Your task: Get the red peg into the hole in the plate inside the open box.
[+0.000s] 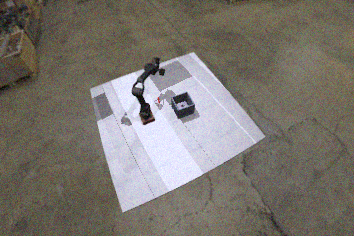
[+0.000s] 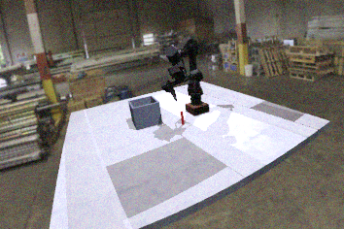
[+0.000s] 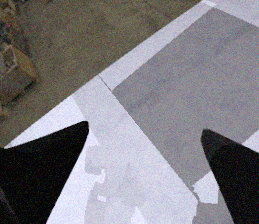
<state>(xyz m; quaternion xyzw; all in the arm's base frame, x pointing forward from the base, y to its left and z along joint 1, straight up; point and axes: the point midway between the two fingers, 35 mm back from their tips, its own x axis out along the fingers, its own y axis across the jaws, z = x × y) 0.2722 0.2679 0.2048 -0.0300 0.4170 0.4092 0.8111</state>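
My gripper tip is now 190 mm to the left of the red peg, 190 mm above it and 100 mm past it. Round my gripper tip: pale plate (390 mm to the right, 190 mm below, 40 mm ahead).
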